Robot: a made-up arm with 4 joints.
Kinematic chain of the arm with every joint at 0, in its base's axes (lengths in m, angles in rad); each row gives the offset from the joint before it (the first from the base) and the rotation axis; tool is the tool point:
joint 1: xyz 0 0 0.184 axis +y
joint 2: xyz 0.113 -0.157 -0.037 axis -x
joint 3: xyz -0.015 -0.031 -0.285 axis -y
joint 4: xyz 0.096 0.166 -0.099 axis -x
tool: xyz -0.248 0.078 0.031
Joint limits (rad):
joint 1: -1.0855..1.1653
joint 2: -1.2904..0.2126
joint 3: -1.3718..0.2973
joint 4: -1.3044..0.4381
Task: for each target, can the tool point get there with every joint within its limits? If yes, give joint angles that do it. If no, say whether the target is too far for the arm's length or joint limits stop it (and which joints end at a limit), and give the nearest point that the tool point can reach.
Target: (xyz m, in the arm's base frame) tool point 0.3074 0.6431 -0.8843
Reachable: no: too far | nearest point 0.1171 0.1307 -0.2230 | short by 0.858 m
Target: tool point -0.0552 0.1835 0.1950
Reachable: yes | joints 0.4950 -1.1614 0.0124 -0.9609
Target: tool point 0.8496 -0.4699 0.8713
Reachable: no: too far | nearest point 0.2010 -0.0635 0.1375 | short by 1.060 m
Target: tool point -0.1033 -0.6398 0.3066
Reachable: no: joint limits stop it (at a limit: joint 1, joint 2, joint 4) | nearest point -0.2472 -0.0760 0.1080 | short by 0.615 m
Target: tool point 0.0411 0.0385 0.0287
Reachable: yes | joints -0.3053 -0.2901 -0.9199 -0.9888
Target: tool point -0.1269 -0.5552 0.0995
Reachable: no: joint limits stop it (at a limit: joint 2, joint 4) | nearest point -0.2079 -0.0742 0.0455 | short by 0.491 m
